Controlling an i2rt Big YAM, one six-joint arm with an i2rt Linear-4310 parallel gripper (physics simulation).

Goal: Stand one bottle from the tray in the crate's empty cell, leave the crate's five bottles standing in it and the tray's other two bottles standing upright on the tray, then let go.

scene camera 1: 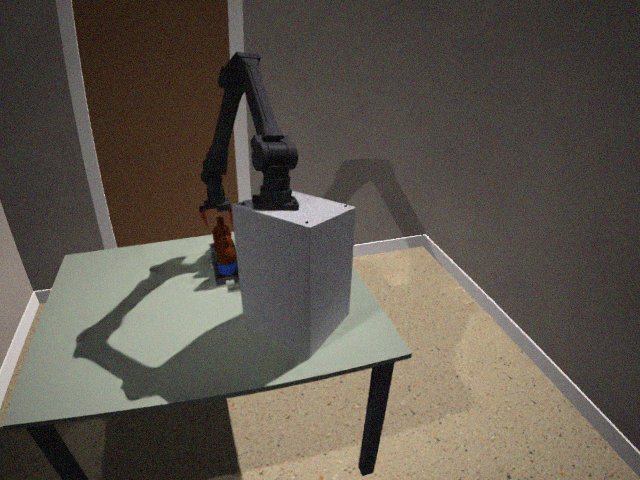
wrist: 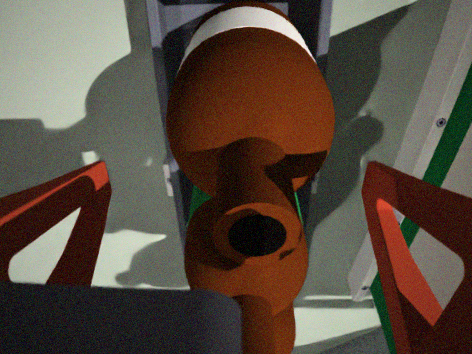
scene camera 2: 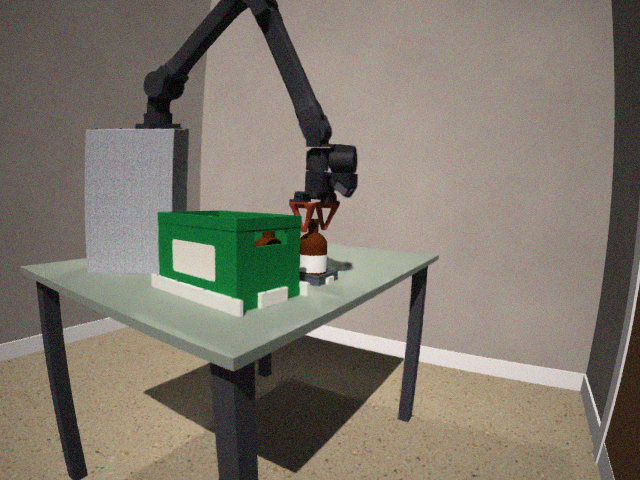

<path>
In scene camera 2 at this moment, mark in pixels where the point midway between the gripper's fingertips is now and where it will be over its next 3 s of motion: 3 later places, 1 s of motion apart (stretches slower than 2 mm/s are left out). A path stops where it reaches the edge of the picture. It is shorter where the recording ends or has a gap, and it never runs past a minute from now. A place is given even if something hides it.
The gripper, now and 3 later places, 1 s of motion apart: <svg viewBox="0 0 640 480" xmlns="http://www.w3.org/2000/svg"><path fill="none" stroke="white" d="M314 231L311 225L306 189L305 152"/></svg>
</path>
